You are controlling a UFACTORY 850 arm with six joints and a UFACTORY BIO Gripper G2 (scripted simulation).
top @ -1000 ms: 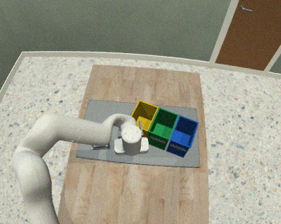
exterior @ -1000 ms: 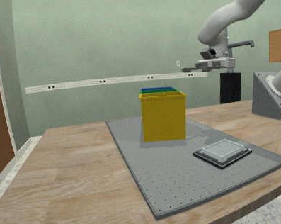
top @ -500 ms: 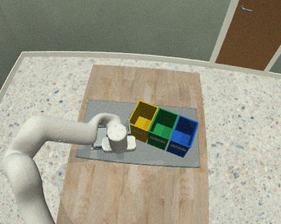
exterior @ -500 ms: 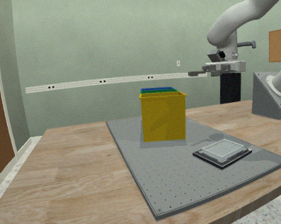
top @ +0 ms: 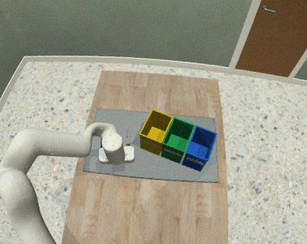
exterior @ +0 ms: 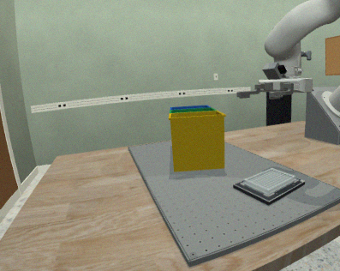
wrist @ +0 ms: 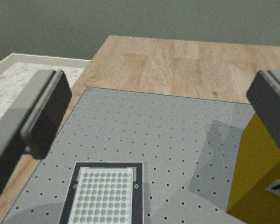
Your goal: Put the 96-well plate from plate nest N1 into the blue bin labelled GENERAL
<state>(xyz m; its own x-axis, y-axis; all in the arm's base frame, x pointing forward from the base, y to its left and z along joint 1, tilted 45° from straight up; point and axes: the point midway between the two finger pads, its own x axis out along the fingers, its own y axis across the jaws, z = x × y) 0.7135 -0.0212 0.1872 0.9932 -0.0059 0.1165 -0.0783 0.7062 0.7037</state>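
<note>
My gripper is now 2 cm short of the clear 96-well plate, 7 cm to the right of it and 22 cm above it. Also, from my hand: yellow bin: 9 cm ahead, 20 cm to the right, 15 cm below; then black plate nest: 2 cm ahead, 7 cm to the left, 24 cm below; then green bin: 4 cm ahead, 32 cm to the right, 15 cm below.
</note>
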